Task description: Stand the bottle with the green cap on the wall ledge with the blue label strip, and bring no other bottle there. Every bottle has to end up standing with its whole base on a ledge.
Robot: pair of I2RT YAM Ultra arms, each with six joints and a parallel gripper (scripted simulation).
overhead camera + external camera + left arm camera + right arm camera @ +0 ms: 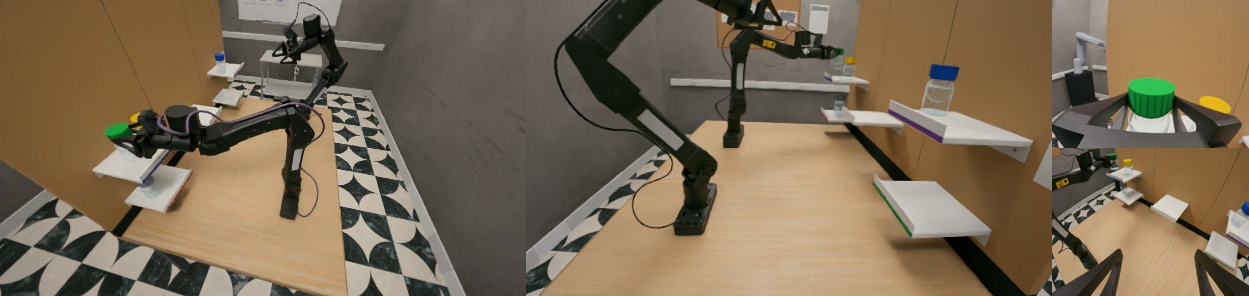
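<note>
My left hand is 10 cm to the left of the yellow-capped bottle, 7 cm above it and 4 cm short of it. From my left hand the other things lie so: blue-capped bottle (77 cm to the right, 7 cm below, 6 cm ahead); then green-capped bottle (4 cm below).
</note>
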